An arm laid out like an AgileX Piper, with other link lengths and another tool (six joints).
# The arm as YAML. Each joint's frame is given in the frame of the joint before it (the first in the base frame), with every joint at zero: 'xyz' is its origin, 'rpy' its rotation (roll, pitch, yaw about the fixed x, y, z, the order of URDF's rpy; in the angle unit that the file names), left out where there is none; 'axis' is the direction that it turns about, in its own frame. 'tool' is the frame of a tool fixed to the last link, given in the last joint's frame.
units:
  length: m
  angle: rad
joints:
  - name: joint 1
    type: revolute
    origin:
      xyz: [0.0, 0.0, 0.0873]
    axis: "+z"
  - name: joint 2
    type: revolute
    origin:
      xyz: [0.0, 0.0, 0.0]
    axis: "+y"
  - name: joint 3
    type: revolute
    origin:
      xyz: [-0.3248, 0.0, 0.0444]
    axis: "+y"
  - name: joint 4
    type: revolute
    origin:
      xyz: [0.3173, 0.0, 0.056]
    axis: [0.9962, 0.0, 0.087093]
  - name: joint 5
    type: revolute
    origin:
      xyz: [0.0, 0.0, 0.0]
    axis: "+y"
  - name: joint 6
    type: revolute
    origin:
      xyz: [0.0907, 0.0, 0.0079]
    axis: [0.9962, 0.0, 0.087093]
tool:
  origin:
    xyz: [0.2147, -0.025, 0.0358]
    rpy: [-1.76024, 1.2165, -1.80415]
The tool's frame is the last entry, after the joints.
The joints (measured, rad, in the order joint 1, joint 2, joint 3, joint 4, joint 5, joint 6), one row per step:
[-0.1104, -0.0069, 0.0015, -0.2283, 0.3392, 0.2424]
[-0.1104, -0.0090, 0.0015, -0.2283, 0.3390, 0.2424]
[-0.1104, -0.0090, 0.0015, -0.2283, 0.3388, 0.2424]
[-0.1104, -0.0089, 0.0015, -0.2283, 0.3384, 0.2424]
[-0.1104, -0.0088, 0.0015, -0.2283, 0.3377, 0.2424]
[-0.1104, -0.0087, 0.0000, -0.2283, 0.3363, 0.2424]
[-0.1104, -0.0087, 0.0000, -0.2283, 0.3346, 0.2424]
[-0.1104, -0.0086, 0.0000, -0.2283, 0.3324, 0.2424]
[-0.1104, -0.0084, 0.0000, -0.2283, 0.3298, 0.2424]
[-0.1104, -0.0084, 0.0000, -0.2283, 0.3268, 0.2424]
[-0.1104, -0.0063, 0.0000, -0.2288, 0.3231, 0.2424]
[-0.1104, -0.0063, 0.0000, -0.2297, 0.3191, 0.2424]
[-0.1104, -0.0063, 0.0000, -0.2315, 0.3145, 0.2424]
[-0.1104, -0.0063, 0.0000, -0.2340, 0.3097, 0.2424]
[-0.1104, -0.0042, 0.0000, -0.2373, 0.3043, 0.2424]
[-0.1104, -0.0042, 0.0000, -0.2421, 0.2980, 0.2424]
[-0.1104, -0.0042, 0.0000, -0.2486, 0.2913, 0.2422]
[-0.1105, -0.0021, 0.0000, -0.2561, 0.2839, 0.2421]
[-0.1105, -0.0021, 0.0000, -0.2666, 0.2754, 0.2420]
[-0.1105, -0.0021, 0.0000, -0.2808, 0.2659, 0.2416]
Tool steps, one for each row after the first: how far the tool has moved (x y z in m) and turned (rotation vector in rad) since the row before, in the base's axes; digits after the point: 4 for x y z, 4 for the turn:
[-0.0001, 0.0000, 0.0007, -0.0003, -0.0023, 0.0000]
[0.0000, 0.0000, 0.0001, 0.0000, -0.0002, 0.0000]
[0.0000, 0.0000, 0.0001, 0.0000, -0.0003, 0.0001]
[0.0001, 0.0000, 0.0002, -0.0001, -0.0006, 0.0002]
[0.0001, 0.0001, 0.0013, -0.0003, -0.0027, 0.0003]
[0.0001, 0.0001, 0.0005, -0.0002, -0.0016, 0.0004]
[0.0002, 0.0001, 0.0006, -0.0003, -0.0020, 0.0005]
[0.0002, 0.0002, 0.0007, -0.0003, -0.0023, 0.0006]
[0.0002, 0.0002, 0.0009, -0.0004, -0.0029, 0.0007]
[0.0003, 0.0002, 0.0005, -0.0007, -0.0014, 0.0008]
[0.0003, 0.0002, 0.0012, -0.0014, -0.0038, 0.0008]
[0.0003, 0.0001, 0.0014, -0.0024, -0.0042, 0.0009]
[0.0003, 0.0001, 0.0015, -0.0031, -0.0044, 0.0009]
[0.0004, 0.0001, 0.0011, -0.0037, -0.0028, 0.0010]
[0.0003, 0.0001, 0.0021, -0.0056, -0.0055, 0.0011]
[0.0003, 0.0000, 0.0023, -0.0075, -0.0057, 0.0011]
[0.0005, 0.0000, 0.0019, -0.0082, -0.0042, 0.0011]
[0.0004, -0.0001, 0.0030, -0.0116, -0.0070, 0.0013]
[0.0004, -0.0001, 0.0035, -0.0157, -0.0074, 0.0014]

